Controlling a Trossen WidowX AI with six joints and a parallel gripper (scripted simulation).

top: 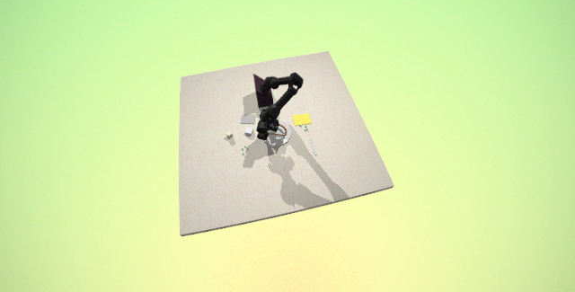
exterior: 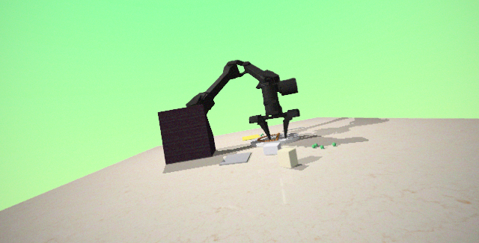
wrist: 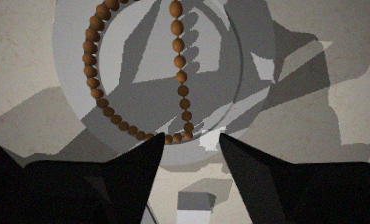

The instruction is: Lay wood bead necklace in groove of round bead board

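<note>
The round white bead board is 6 cm to the left of my gripper tip and 1 cm below it. From my gripper tip the other things lie so: cream cube: 4 cm behind, 25 cm to the right; yellow card: 9 cm behind, 26 cm to the left, 1 cm below; grey flat plate: 16 cm behind, 12 cm to the right, 1 cm below.
</note>
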